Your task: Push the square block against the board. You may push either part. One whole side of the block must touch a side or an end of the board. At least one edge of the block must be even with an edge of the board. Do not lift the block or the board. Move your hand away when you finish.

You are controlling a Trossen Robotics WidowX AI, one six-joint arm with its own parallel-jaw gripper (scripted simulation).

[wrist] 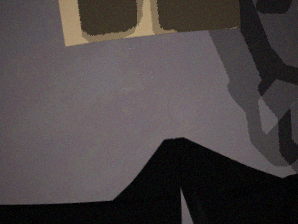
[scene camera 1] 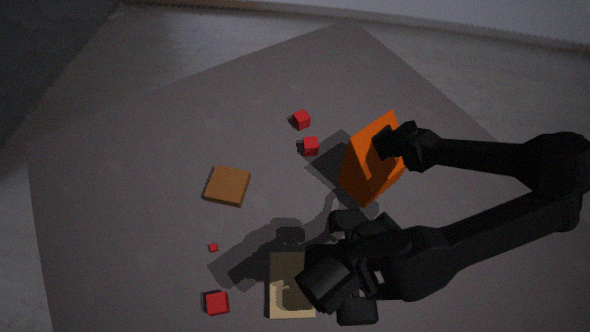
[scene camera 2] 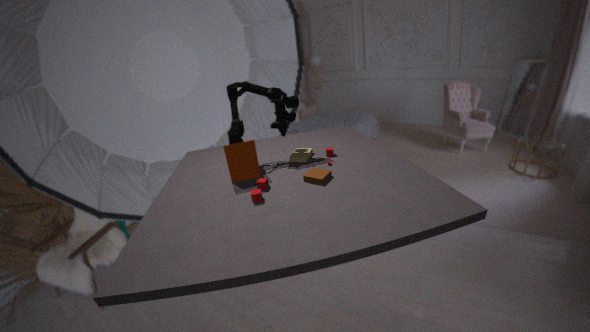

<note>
My gripper (scene camera 1: 342, 274) is shut, with nothing in its grasp. Further things: a square block (scene camera 1: 227, 186).
My gripper is seen too in the wrist view (wrist: 174, 148). The wrist view does not show the square block: it is out of frame.
</note>
